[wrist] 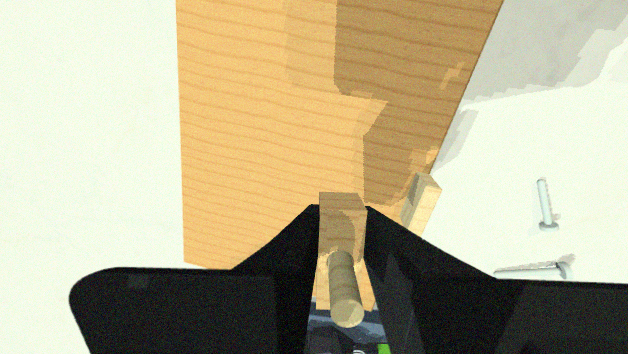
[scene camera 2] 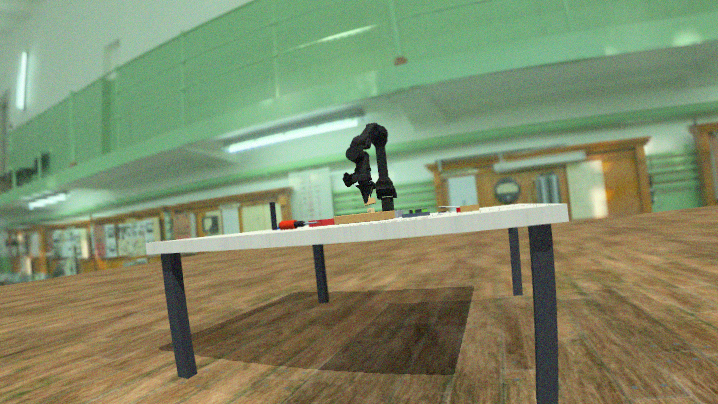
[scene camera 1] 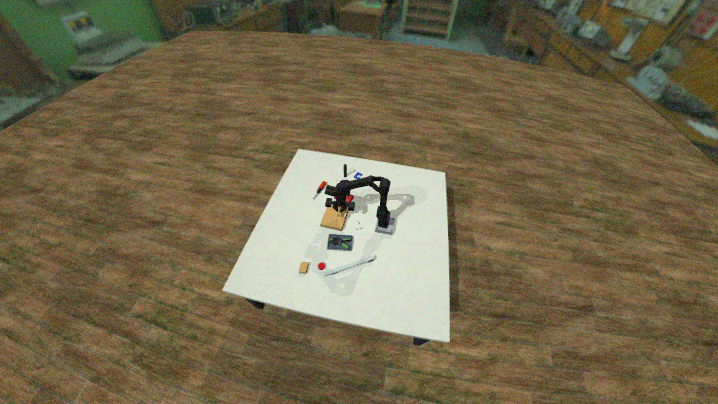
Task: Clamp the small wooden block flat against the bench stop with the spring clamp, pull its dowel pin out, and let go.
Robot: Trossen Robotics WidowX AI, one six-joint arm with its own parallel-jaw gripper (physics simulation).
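Where they show: gripper, between the fingertips: (wrist: 338,214) (scene camera 2: 366,203) (scene camera 1: 338,212); arm's base, origin of its link: (scene camera 1: 383,223).
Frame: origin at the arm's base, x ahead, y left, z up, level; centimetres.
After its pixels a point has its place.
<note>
My gripper (scene camera 1: 339,209) {x 30.6, y 2.9, z 3.8 cm} (scene camera 2: 370,199) {x 30.6, y 2.9, z 3.8 cm} (wrist: 338,214) {x 30.6, y 2.9, z 3.8 cm} is shut on the small wooden block (wrist: 339,227) {x 30.6, y 2.5, z 5.3 cm}, above the wooden board (scene camera 1: 333,219) {x 33.1, y 7.2, z -0.2 cm} (scene camera 2: 351,218) {x 41.0, y 0.7, z -1.6 cm} (wrist: 250,125) {x 36.6, y 1.2, z -0.2 cm}. The dowel pin (wrist: 346,295) {x 30.1, y 3.1, z 7.7 cm} sticks out of the block toward the wrist camera. A small pale upright piece (wrist: 424,202) {x 26.5, y 1.9, z 1.8 cm}, apparently the bench stop, stands at the board's edge, right of the block and apart from it in the wrist view. The green and black spring clamp (scene camera 1: 339,242) {x 23.5, y 22.1, z -1.1 cm} lies in the dark tray (scene camera 1: 329,247) {x 28.8, y 26.3, z -3.3 cm}; a bit of its green (wrist: 384,348) {x 21.7, y 19.0, z -2.5 cm} shows at the bottom of the wrist view.
Two screws (wrist: 546,202) {x 17.2, y 1.4, z -2.9 cm} (wrist: 535,270) {x 14.8, y 6.5, z -2.9 cm} lie right of the board. A red object (scene camera 1: 348,198) {x 30.0, y -15.7, z -3.1 cm}, an orange screwdriver (scene camera 1: 321,186) {x 52.3, y -18.2, z -0.2 cm}, a blue item (scene camera 1: 357,175) {x 31.3, y -40.0, z -2.5 cm} and an upright black post (scene camera 1: 344,169) {x 40.0, y -35.9, z 5.1 cm} are beyond it. A small tan block (scene camera 1: 303,267) {x 38.2, y 44.7, z -1.3 cm}, a red disc (scene camera 1: 321,266) {x 28.4, y 40.5, z -1.7 cm} and a long rod (scene camera 1: 351,265) {x 11.5, y 34.6, z -1.1 cm} lie past the tray.
</note>
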